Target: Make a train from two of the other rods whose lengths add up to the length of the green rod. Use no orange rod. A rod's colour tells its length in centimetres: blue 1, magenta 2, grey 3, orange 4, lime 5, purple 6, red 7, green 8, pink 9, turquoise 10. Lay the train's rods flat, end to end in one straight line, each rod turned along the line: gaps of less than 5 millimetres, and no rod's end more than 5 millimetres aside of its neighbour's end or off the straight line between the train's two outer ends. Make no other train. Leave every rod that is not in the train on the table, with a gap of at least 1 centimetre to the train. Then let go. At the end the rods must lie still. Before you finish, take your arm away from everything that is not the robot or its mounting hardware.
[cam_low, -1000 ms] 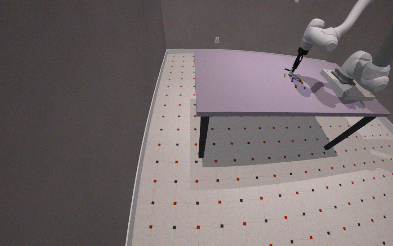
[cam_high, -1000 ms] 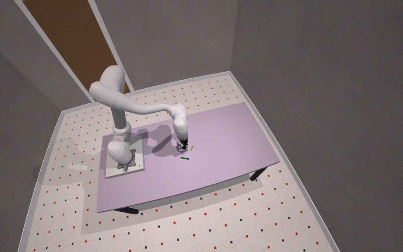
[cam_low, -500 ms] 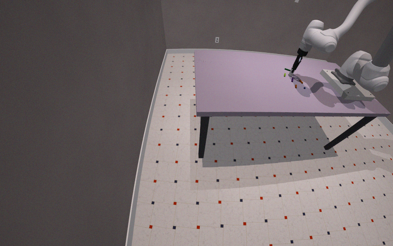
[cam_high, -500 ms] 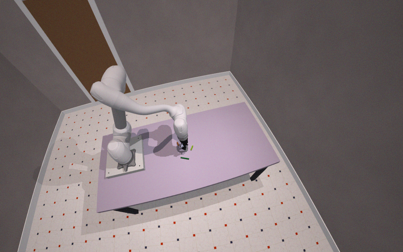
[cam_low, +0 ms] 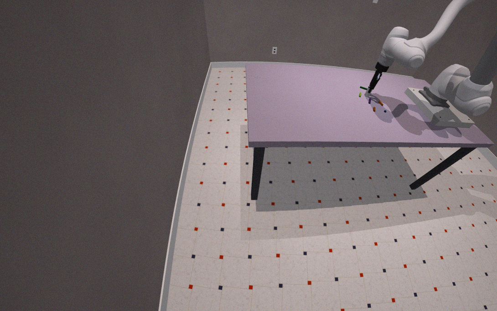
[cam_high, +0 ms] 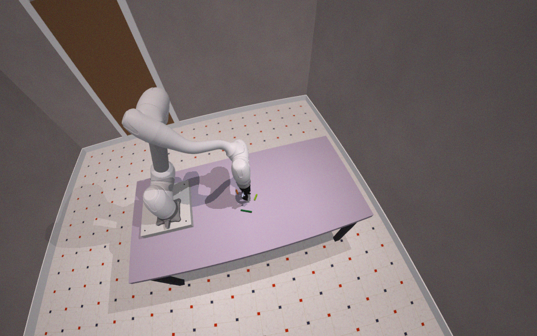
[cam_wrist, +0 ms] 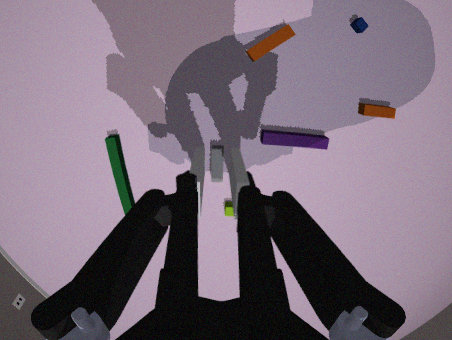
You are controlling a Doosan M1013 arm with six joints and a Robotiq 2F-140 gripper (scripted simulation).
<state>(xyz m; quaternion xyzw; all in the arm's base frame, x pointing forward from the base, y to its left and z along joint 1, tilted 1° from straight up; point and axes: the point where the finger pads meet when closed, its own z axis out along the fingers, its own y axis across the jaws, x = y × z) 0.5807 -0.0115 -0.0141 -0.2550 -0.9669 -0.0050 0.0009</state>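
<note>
Right now the grey rod is 30 mm below my hand. From my hand the other things lie so: lime rod: 60 mm ahead, 10 mm to the left, 30 mm below; purple rod: 10 mm ahead, 70 mm to the left, 30 mm below; green rod: 30 mm behind, 90 mm to the right, 30 mm below.
</note>
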